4 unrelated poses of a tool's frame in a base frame.
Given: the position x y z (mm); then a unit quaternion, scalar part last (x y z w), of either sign.
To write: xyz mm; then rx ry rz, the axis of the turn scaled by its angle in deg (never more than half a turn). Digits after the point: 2 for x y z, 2 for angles.
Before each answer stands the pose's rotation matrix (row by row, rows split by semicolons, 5 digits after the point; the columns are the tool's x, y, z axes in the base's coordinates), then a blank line. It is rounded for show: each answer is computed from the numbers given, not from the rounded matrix.
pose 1, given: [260.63, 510.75, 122.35, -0.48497, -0.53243, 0.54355, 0.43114]
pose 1, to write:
-0.15785 0.04773 -0.98631; 0.98511 -0.06128 -0.16062; -0.06811 -0.99698 -0.03735

[260.63, 510.75, 122.35, -69.29, -76.07, 77.66]
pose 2, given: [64.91, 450.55, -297.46, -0.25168, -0.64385, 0.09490, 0.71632]
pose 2, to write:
0.15291 0.18813 -0.97017; 0.46004 0.85530 0.23836; 0.87463 -0.48277 0.04423

[64.91, 450.55, -297.46, -31.92, -81.66, 12.04]
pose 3, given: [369.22, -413.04, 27.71, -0.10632, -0.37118, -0.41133, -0.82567]
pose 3, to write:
0.38607 -0.60032 0.70041; 0.75817 0.63901 0.12978; -0.52548 0.48092 0.70184

[369.22, -413.04, 27.71, 12.94, 45.19, 50.08]
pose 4, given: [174.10, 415.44, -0.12, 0.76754, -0.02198, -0.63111, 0.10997]
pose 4, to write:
0.20243 0.10507 -0.97364; -0.17255 -0.97485 -0.14107; -0.96398 0.19656 -0.17921

[174.10, 415.44, -0.12, 129.25, -3.70, -106.28]
